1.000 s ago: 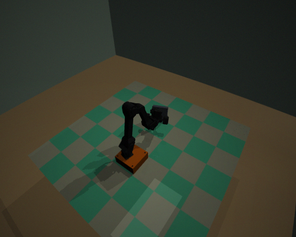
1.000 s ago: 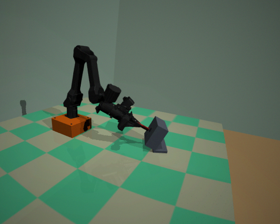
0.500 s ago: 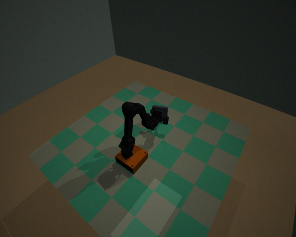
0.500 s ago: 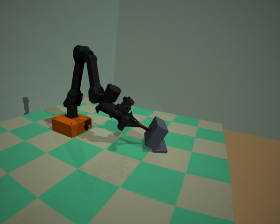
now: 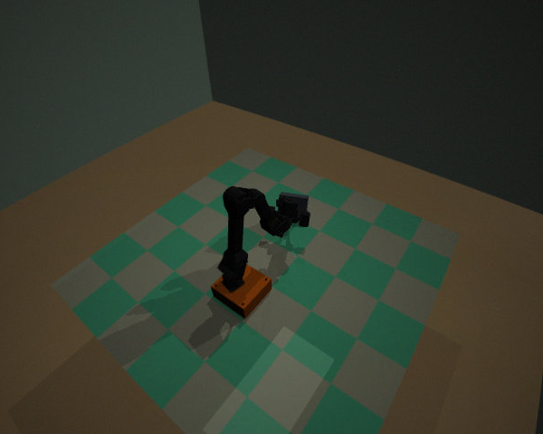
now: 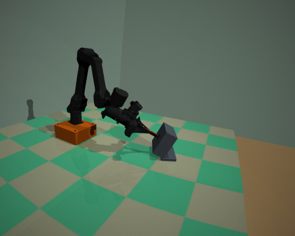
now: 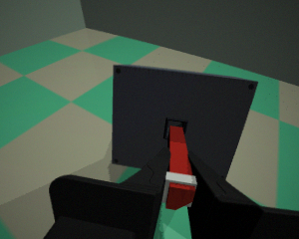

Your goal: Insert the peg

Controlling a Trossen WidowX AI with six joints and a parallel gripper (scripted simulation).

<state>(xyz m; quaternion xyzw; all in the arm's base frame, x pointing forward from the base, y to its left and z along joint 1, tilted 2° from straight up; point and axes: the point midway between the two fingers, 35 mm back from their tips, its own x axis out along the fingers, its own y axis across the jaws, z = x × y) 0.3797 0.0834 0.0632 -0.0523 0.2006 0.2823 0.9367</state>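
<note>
The sloped panel lies 60 mm ahead of my gripper tip, 40 mm to the left of it and 30 mm below it. From my gripper tip the other things lie so: red peg (10 mm behind, 10 mm to the right, 10 mm above); then foot (80 mm ahead, 50 mm to the left, 100 mm below).
</note>
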